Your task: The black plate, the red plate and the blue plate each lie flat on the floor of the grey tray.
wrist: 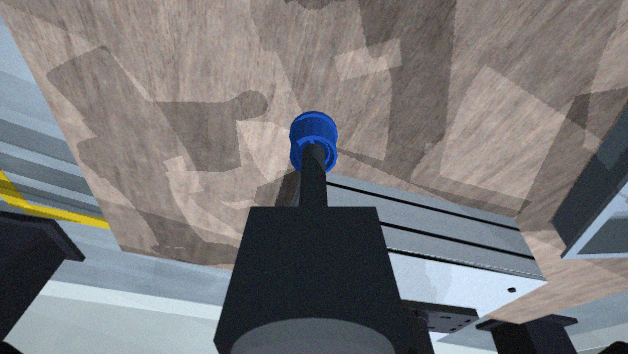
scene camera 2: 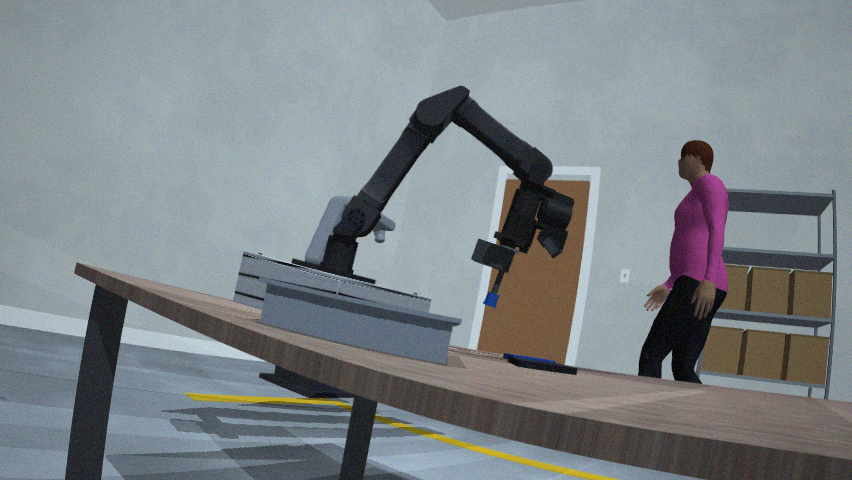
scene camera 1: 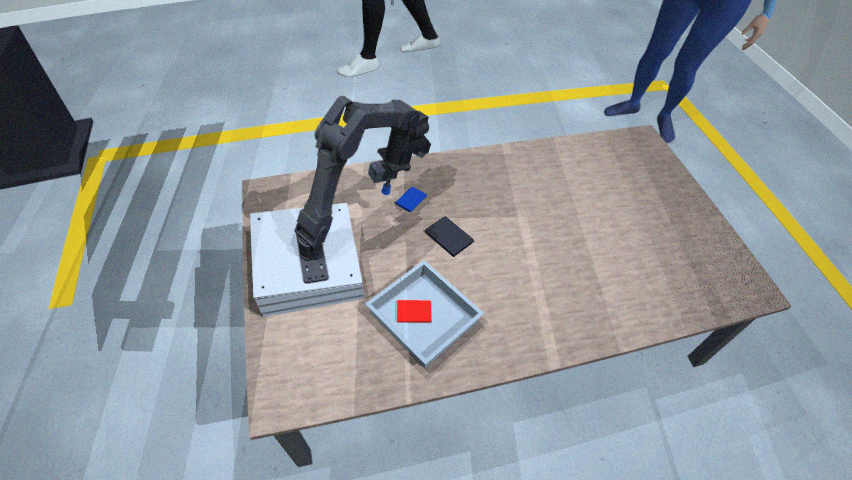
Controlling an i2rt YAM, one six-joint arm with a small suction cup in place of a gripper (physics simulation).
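Seen in the pictures: end effector, tool point: [wrist: 313, 133] [scene camera 2: 489, 305] [scene camera 1: 385, 191]; arm's base, origin of the base link: [scene camera 2: 335, 274] [scene camera 1: 311, 253].
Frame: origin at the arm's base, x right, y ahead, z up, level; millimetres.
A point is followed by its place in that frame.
Observation:
The red plate [scene camera 1: 414, 311] {y 252, x 210, z -90 mm} lies flat on the floor of the grey tray [scene camera 1: 450, 316] {y 349, x 248, z -100 mm} [scene camera 2: 357, 327] {y 334, x 328, z -83 mm} [wrist: 595, 187] {y 217, x 130, z -81 mm}, left of its middle in scene camera 1; the tray's wall hides it in scene camera 2. The black plate [scene camera 1: 449, 236] {y 434, x -28, z -92 mm} [scene camera 2: 543, 365] {y 459, x 28, z -95 mm} lies flat on the table behind the tray. The blue plate [scene camera 1: 410, 199] {y 355, x -216, z -92 mm} [scene camera 2: 527, 357] {y 366, x -186, z -92 mm} lies flat on the table farther back, apart from the black plate. My gripper [scene camera 1: 386, 190] [scene camera 2: 491, 299] [wrist: 313, 137], a blue suction cup, is open and carries nothing. It hangs above the table, left of the blue plate in scene camera 1.
The white, layered robot base [scene camera 1: 277, 256] {y -96, x -8, z 7 mm} [scene camera 2: 357, 289] {y 124, x 75, z -26 mm} [wrist: 450, 270] {y 117, x 4, z -8 mm} stands left of the tray on the wooden table [scene camera 1: 596, 238] {y 914, x 95, z -103 mm} [scene camera 2: 655, 411] {y 644, x 383, z -103 mm} [wrist: 190, 50] {y 240, x -297, z -103 mm}. People stand beyond the table's far side. A shelf unit [scene camera 2: 781, 256] with boxes stands by the wall.

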